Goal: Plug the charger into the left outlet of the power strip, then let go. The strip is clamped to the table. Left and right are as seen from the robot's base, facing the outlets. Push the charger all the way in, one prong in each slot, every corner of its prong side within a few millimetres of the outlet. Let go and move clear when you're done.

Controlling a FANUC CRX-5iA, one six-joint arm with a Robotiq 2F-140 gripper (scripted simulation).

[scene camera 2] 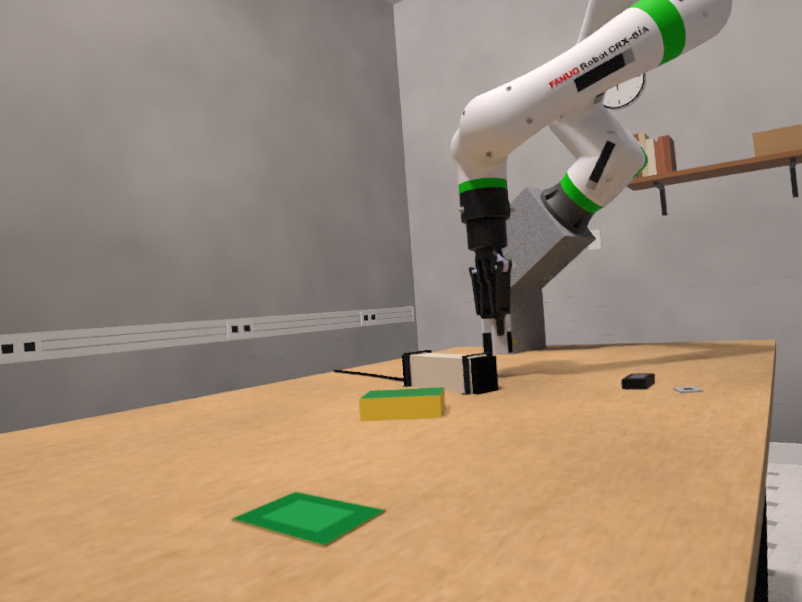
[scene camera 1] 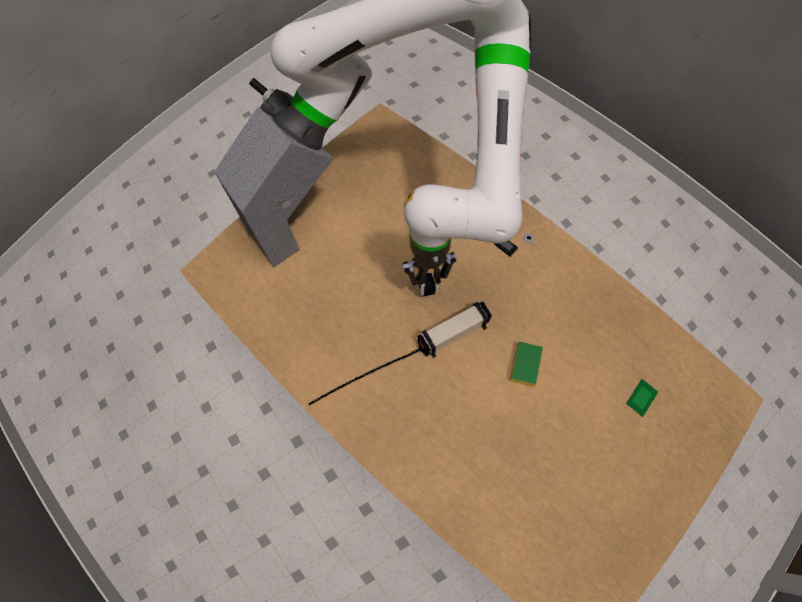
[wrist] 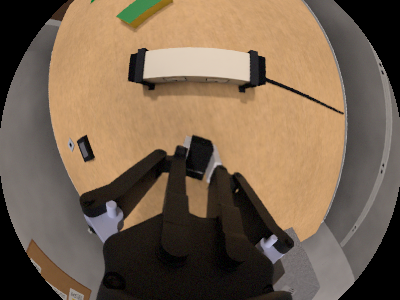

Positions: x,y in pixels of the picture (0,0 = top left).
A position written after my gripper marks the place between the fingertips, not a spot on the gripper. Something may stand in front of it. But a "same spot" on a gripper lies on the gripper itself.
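My gripper is visible to me in scene camera 2 (495,353), and both scene camera 1 and the wrist view show it too. On my gripper, (wrist: 105,208) and (scene camera 1: 450,261) are the same spot.
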